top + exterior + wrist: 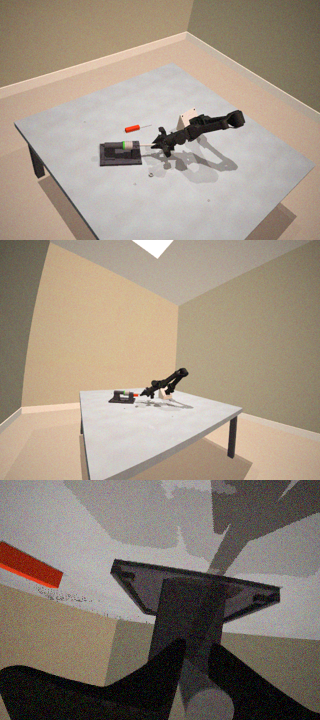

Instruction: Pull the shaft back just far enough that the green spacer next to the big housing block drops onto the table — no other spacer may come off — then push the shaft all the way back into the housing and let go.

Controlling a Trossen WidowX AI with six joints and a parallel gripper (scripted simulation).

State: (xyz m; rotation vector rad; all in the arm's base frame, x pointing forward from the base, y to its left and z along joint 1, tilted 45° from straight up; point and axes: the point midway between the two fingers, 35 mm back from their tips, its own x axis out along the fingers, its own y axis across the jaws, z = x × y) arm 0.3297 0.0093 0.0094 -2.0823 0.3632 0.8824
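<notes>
Right now my gripper tip is 4 cm short of the thin grey shaft, 3 cm to the left of it and 2 cm below it. The rest, counted from my gripper tip: green spacer 13 cm ahead, 8 cm to the right, 2 cm above.
</notes>
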